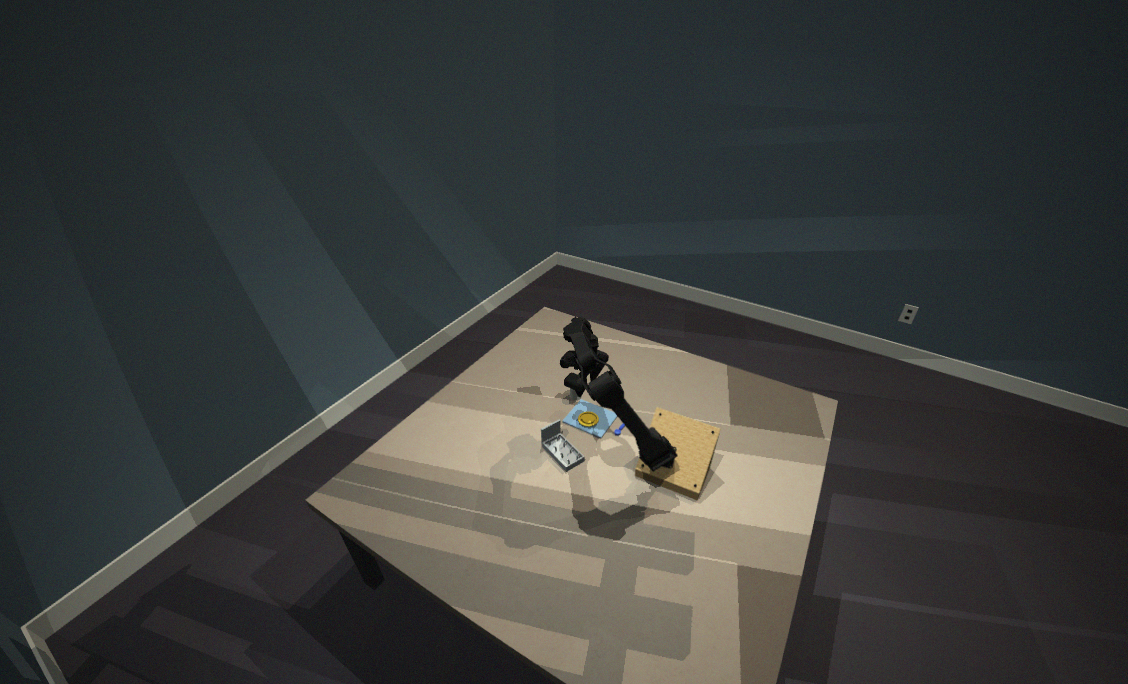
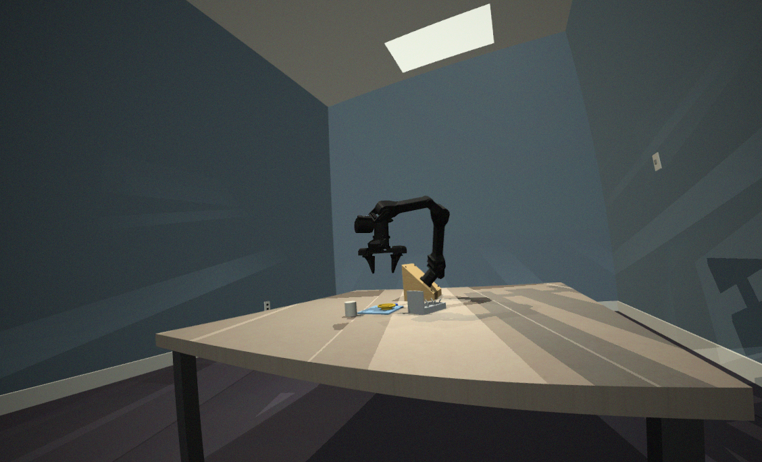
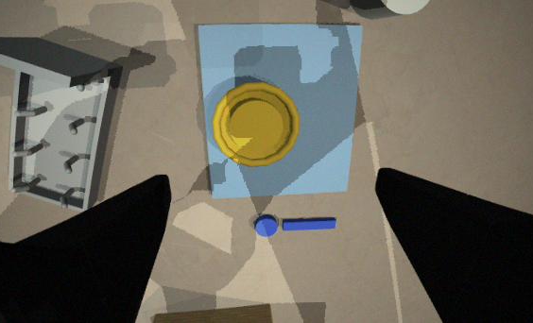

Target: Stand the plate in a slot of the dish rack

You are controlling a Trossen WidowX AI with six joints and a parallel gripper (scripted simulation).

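Now: gripper tip 10 mm past the yellow plate and 130 mm above it. Also, from my gripper tip: grey dish rack (10 mm ahead, 160 mm to the left, 120 mm below); white cup (80 mm ahead, 110 mm to the right, 120 mm below); blue spoon (120 mm behind, 10 mm to the right, 140 mm below).
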